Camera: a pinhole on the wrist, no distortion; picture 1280 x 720 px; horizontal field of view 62.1 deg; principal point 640.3 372.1 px. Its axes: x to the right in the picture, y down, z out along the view. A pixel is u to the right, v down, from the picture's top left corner.
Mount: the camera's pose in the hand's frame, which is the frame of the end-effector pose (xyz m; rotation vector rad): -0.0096 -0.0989 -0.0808 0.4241 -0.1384 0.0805
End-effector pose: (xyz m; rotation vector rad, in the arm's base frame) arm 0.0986 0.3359 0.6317 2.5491 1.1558 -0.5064
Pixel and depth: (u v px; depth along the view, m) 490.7 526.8 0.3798
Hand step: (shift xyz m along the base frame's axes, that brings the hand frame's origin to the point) -0.2824 -0.0536 -0.2236
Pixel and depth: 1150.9 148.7 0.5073
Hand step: -0.2605 0.2209 -0.4579
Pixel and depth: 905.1 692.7 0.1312
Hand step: -0.0979 0.0518 -0.0676
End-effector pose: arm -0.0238 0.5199 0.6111 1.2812 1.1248 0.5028
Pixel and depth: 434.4 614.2 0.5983
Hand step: 0.2793 -0.4791 -0.1873
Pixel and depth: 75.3 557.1 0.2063
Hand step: -0.0149 -0.2148 -0.1017
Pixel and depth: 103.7 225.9 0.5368
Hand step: 0.0385 -0.5490 -0.2826
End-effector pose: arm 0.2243 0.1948 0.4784 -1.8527 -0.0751 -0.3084
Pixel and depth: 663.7 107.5 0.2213
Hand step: -0.0570 0.1675 0.1915
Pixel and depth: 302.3 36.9 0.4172
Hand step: -0.2130 0.3494 0.2670
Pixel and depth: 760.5 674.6 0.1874
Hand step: -0.0226 0.1472 0.0839
